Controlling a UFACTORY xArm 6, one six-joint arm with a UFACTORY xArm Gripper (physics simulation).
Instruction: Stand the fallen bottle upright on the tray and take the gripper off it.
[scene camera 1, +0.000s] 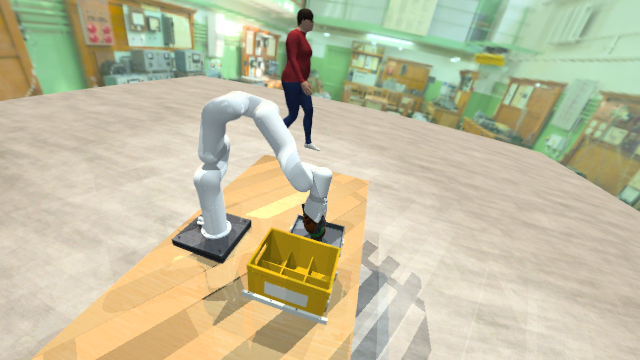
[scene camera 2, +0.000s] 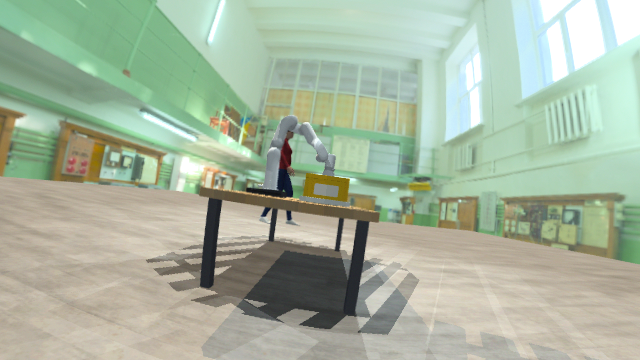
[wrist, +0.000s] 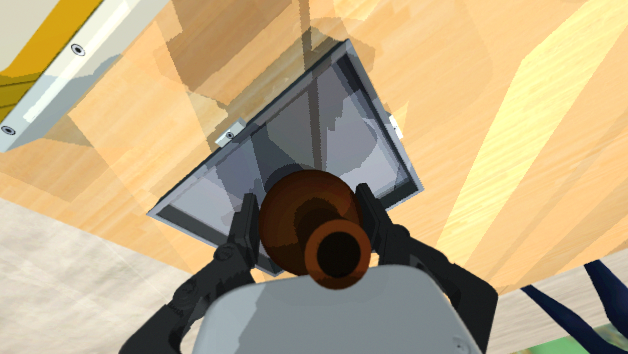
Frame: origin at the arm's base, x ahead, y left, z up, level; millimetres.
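Seen in the pictures: gripper, between the fingertips: (scene camera 1: 310, 227) (wrist: 307, 201); arm's base, origin of its link: (scene camera 1: 216, 229) (scene camera 2: 269, 190).
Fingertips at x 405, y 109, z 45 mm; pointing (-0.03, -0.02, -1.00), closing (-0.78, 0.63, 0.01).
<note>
Pixels of each thing's middle, then the offset from my fingertips to it.
- brown bottle with a green band, middle of its body: (wrist: 309, 218) (scene camera 1: 312, 225) dx +5, dy +7, dz +9 mm
- yellow crate with compartments, middle of its body: (scene camera 1: 294, 271) (scene camera 2: 326, 190) dx -12, dy -254, dz +6 mm
The brown bottle with a green band (scene camera 1: 314, 230) (wrist: 285, 220) is between the fingers of my gripper (scene camera 1: 315, 221) (wrist: 307, 201), which is shut on it. Its open neck points up toward the wrist camera. In scene camera 1 it looks near upright, with a slight lean. The grey tray (scene camera 1: 334, 235) (wrist: 290, 120) lies under the bottle's lower end, which is over the tray's near part in the wrist view. The bottle's base is hidden there, and I cannot tell whether it touches the tray. In scene camera 2 the bottle and tray do not show behind the crate.
A yellow crate with compartments (scene camera 1: 320, 300) (scene camera 2: 343, 190) (wrist: 50, 37) stands beside the tray, with a pale rail (scene camera 1: 280, 305) (wrist: 95, 65) along its base. The arm's black base plate (scene camera 1: 220, 247) is on the table. A person in red (scene camera 1: 298, 55) (scene camera 2: 286, 155) is behind the table.
</note>
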